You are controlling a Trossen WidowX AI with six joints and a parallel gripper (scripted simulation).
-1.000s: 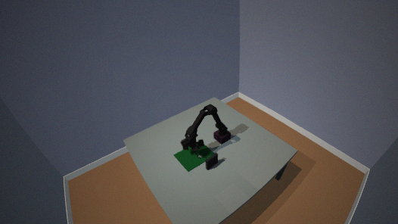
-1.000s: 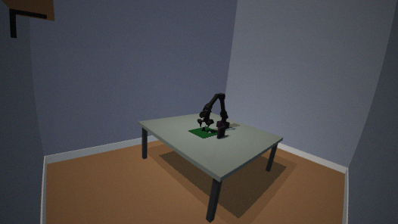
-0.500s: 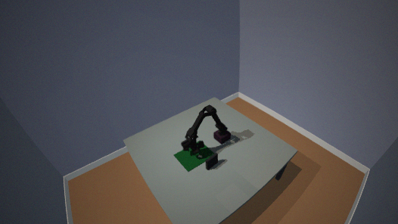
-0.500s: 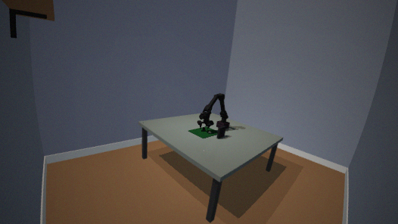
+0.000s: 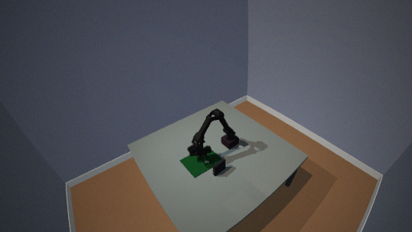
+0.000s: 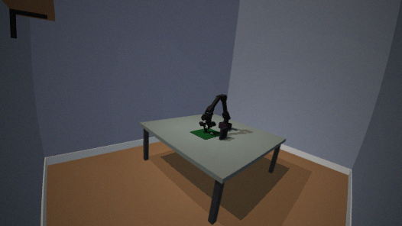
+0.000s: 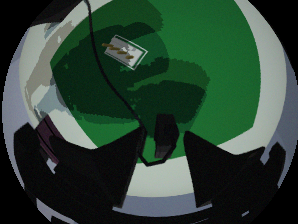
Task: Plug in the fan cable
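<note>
The dark plug is 10 mm to the right of my gripper tip. The rest, counted from my gripper tip: black square fan (30 mm behind, 220 mm to the left, 30 mm above); then green board (20 mm ahead, 40 mm to the left, 40 mm below).
</note>
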